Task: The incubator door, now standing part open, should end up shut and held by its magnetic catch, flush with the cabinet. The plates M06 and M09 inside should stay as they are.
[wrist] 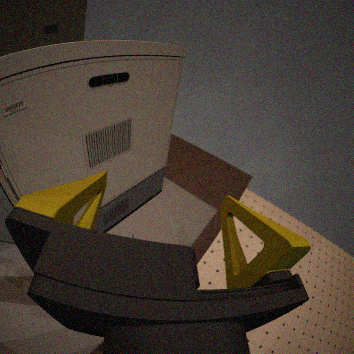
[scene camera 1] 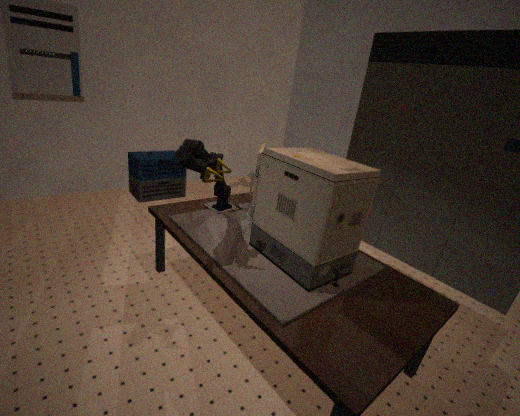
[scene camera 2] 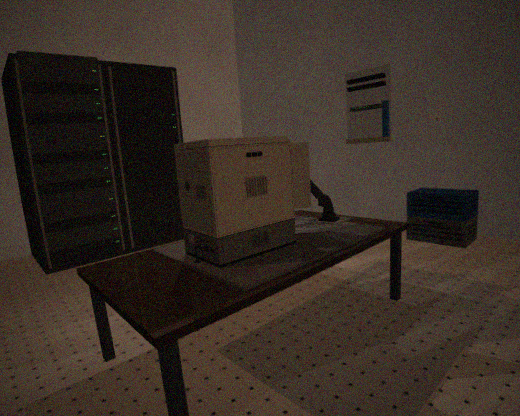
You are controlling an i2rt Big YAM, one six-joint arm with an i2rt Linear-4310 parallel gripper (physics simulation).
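Seen in the pictures: gripper, fingertip midpoint: (wrist: 167, 190) (scene camera 1: 227, 175); arm's base, link origin: (scene camera 1: 222, 207) (scene camera 2: 329, 220).
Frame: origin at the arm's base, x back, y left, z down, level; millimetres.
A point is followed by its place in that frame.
The beige incubator cabinet (scene camera 1: 295, 200) @(x -770, y -277, z -375 mm) (scene camera 2: 250, 200) @(x -821, y 39, z -269 mm) (wrist: 55, 135) @(x -598, y -243, z -393 mm) stands on a grey base. Its door (scene camera 2: 301, 175) @(x -320, y 2, z -330 mm) stands open, showing as a pale panel beyond the cabinet's far end in scene camera 2. In scene camera 1 that end is turned away, and the door's angle is hard to tell. Plates M06 and M09 do not show in these views. My gripper (scene camera 1: 226, 174) @(x -549, y -494, z -454 mm) (wrist: 167, 190) @(x -549, y -494, z -454 mm) is open and empty, its yellow fingers wide apart. It is raised above the far end of the table, to the left of the cabinet in scene camera 1, apart from the cabinet's side wall.
The cabinet stands on a grey mat (scene camera 1: 287, 307) @(x -950, y -469, z -1 mm) on the dark brown table (scene camera 1: 395, 295) @(x -1239, y 28, z 12 mm) (scene camera 2: 135, 285) @(x -1309, y -192, z 12 mm). The arm's base (scene camera 1: 222, 202) @(x -26, y -26, z -51 mm) (scene camera 2: 329, 217) @(x -35, y 21, z -26 mm) is at the table's far end. Blue and grey crates (scene camera 1: 156, 167) (scene camera 2: 442, 205) stand beyond the table. Dark racks (scene camera 2: 26, 165) stand behind it.
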